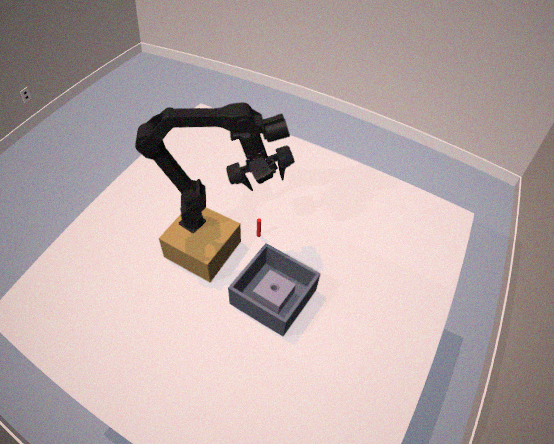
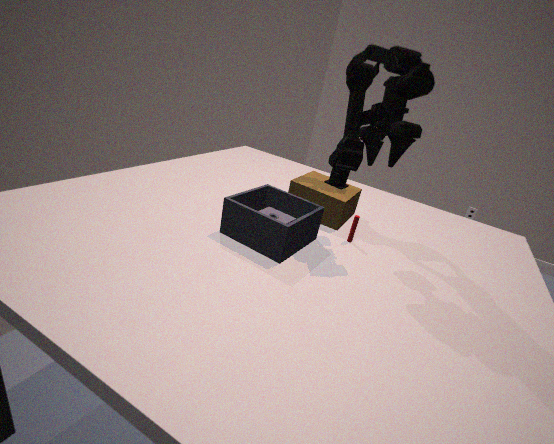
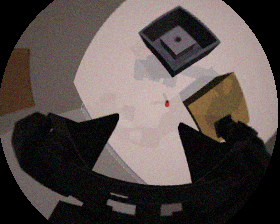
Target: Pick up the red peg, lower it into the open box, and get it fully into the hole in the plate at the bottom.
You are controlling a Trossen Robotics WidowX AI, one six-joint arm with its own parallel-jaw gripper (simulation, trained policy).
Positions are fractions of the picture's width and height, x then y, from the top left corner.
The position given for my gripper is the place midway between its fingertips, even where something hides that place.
my gripper: image 1 0.48,0.42; image 2 0.69,0.38; image 3 0.53,0.54
